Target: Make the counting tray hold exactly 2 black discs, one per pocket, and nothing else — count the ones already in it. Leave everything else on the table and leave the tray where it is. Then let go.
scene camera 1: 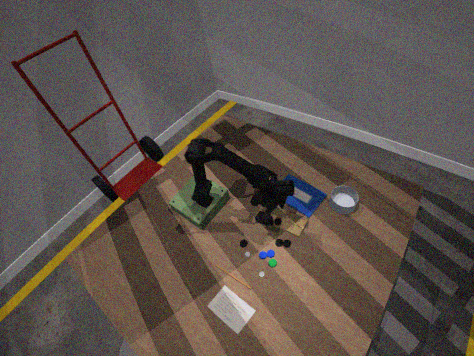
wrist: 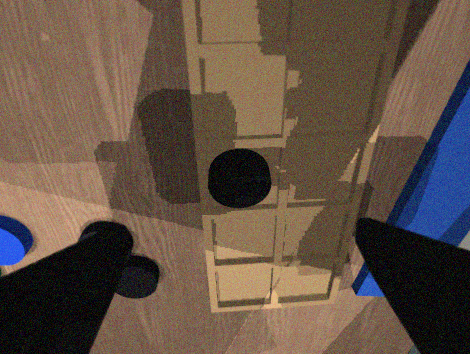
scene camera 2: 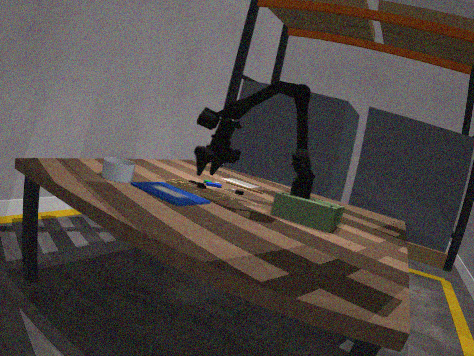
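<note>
The tan counting tray (scene camera 1: 298,227) (wrist: 210,285) has two columns of pockets, partly in shadow. A black disc (wrist: 239,178) lies in a left-column pocket in the wrist view, apart from both fingers. My gripper (scene camera 1: 269,219) (scene camera 2: 206,173) (wrist: 244,232) is open above the tray, one finger on each side of that disc, with nothing between them. Another black disc (wrist: 137,276) lies outside the tray, partly behind the left finger. In scene camera 1, a pair of black discs (scene camera 1: 283,243) and a single black disc (scene camera 1: 243,243) lie on the table. The tray's far pockets are cut off in the wrist view.
Blue discs (scene camera 1: 267,254), a green disc (scene camera 1: 272,263) and white discs (scene camera 1: 247,254) (scene camera 1: 261,274) lie near the tray. A blue flat object (scene camera 1: 317,196) (scene camera 2: 190,200) and a round container (scene camera 1: 344,200) (scene camera 2: 118,170) are beyond it. A thin stick (scene camera 1: 232,276) and paper (scene camera 1: 231,309) lie farther away.
</note>
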